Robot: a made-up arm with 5 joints.
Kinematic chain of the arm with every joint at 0, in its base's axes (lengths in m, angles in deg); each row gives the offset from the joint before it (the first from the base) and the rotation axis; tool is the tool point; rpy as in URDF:
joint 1: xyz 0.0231 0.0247 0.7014 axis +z
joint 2: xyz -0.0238 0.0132 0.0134 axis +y
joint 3: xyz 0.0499 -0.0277 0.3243 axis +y
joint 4: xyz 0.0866 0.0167 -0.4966 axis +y
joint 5: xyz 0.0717 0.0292 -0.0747 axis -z
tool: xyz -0.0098 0.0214 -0.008 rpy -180 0 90
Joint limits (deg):
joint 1: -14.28..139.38
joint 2: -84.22..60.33
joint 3: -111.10..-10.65
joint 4: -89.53..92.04
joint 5: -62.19..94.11
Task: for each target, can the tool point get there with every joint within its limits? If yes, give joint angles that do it. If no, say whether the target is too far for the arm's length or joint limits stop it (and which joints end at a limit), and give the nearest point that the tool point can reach.
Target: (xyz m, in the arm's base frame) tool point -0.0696 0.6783 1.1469
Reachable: yes | joints 93.33 6.02 -101.13 55.66 34.87
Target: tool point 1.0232 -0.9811 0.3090
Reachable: no: too far | nearest point 0.8385 -0.1419 0.5241 | short by 0.886 m
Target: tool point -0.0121 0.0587 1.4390
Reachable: yes | joints 53.59 -61.95 -78.50 20.25 -18.91
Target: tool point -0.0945 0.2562 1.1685
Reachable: yes | joints 107.77 -61.99 -43.18 19.63 -40.47
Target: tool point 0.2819 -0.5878 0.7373
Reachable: no: joint limits stop it (at a limit: joint 2, joint 3, joint 4, joint 5) | nearest point 0.2618 -0.5403 1.1414 | short by 0.407 m
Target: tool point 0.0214 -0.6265 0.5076
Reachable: no: joint limits stop it (at a limit: joint 2, joint 3, joint 4, joint 5) | nearest point 0.0227 -0.1447 0.4515 | short by 0.485 m
